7 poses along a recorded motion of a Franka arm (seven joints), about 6.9 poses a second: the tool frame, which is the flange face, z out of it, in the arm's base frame.
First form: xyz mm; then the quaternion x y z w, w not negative.
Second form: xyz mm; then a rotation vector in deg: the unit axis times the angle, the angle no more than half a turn. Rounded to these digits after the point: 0 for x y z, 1 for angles.
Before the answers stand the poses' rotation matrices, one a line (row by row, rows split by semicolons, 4 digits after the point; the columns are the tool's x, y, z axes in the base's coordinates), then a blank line. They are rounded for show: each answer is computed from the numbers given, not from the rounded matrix.
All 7 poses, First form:
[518 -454 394 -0.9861 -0.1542 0.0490 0.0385]
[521 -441 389 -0.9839 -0.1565 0.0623 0.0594]
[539 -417 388 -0.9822 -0.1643 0.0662 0.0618]
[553 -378 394 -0.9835 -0.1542 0.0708 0.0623]
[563 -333 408 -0.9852 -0.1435 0.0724 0.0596]
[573 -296 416 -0.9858 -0.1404 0.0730 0.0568]
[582 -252 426 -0.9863 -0.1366 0.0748 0.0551]
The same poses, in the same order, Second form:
0.9476 0.3003 -0.1085; 0.3079 -0.9495 0.0608; -0.0848 -0.0910 -0.9922
0.9433 0.3006 -0.1412; 0.3154 -0.9440 0.0974; -0.1040 -0.1364 -0.9852
0.9372 0.3146 -0.1504; 0.3310 -0.9384 0.0997; -0.1097 -0.1432 -0.9836
0.9424 0.2945 -0.1585; 0.3122 -0.9447 0.1007; -0.1201 -0.1444 -0.9822
0.9483 0.2741 -0.1598; 0.2914 -0.9517 0.0967; -0.1256 -0.1382 -0.9824
0.9499 0.2685 -0.1599; 0.2851 -0.9541 0.0915; -0.1280 -0.1325 -0.9829
0.9515 0.2612 -0.1626; 0.2777 -0.9566 0.0882; -0.1325 -0.1291 -0.9827

[518 -454 394 -173.3 -27.1 8.6]
[521 -441 389 -170.7 -27.2 10.8]
[539 -417 388 -170.2 -28.5 11.5]
[553 -378 394 -170.3 -26.7 12.3]
[563 -333 408 -170.9 -24.9 12.6]
[573 -296 416 -171.3 -24.4 12.7]
[582 -252 426 -171.6 -23.8 13.0]

